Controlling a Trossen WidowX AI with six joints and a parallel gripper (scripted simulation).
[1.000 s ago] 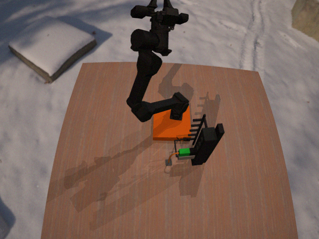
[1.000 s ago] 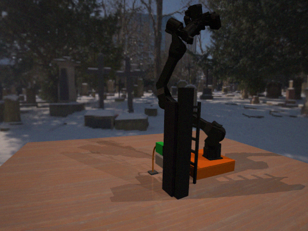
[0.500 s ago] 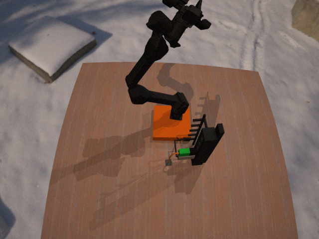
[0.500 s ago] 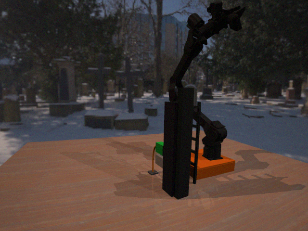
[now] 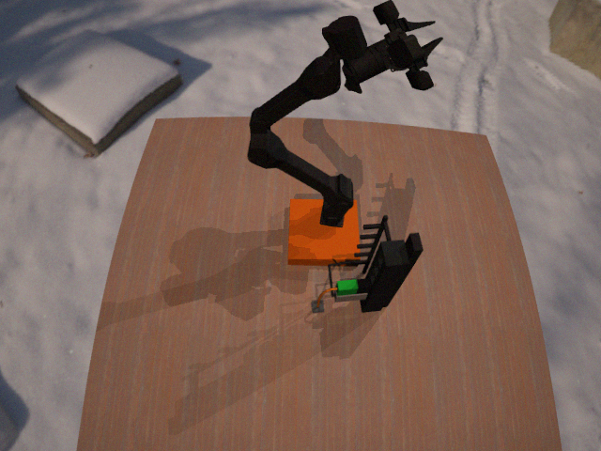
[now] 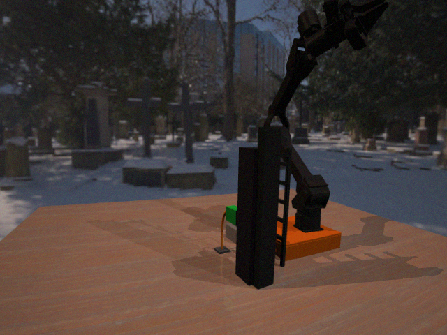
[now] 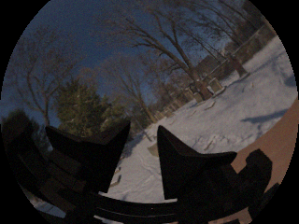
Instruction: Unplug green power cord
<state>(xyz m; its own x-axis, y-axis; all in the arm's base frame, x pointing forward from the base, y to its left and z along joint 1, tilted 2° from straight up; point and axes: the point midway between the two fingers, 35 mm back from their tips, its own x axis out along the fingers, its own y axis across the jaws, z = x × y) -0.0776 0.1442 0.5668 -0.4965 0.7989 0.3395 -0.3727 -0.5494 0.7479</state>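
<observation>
Right now the green plug is 500 mm below my gripper tip, 320 mm ahead of it and 70 mm to the right of it. The rest, counted from my gripper tip: black pillar (470 mm below, 300 mm ahead, 20 mm to the left); grey end piece (630 mm below, 350 mm ahead, 150 mm to the right).
</observation>
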